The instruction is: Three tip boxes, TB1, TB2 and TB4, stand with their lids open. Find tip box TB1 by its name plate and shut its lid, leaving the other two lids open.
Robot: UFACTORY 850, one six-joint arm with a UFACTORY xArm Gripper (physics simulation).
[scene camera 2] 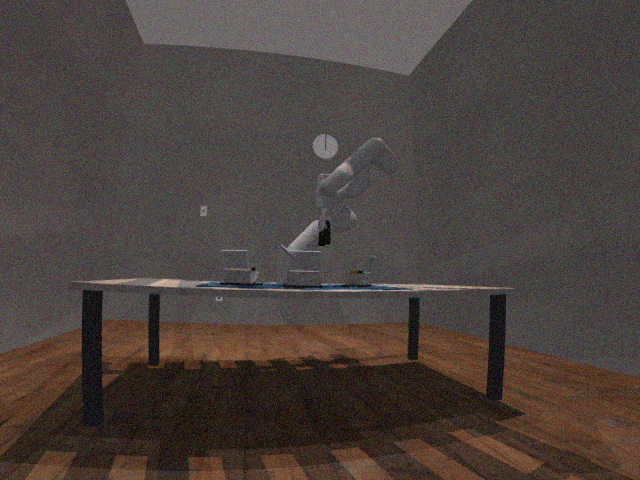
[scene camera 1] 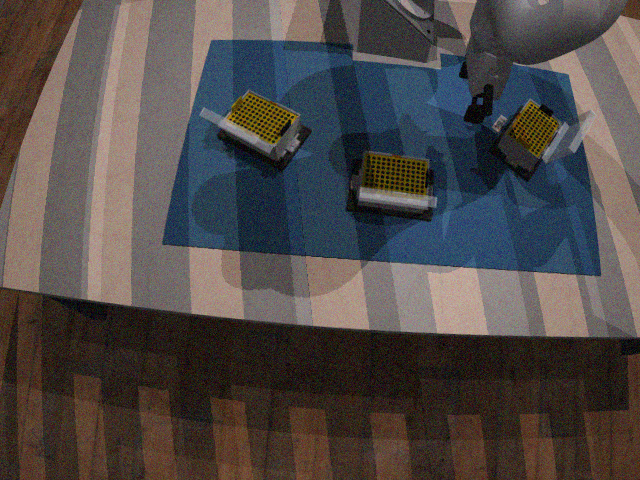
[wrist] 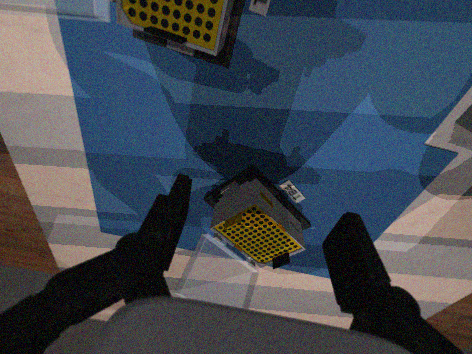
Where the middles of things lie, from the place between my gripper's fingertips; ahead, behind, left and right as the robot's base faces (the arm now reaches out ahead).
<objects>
My gripper is now 6 cm past the tip box TB4 (scene camera 1: 535, 126), 17 cm to the right of it and 12 cm above it. Also, from my hand: tip box TB1 (scene camera 1: 381, 172): 10 cm ahead, 11 cm to the right, 12 cm below.
</objects>
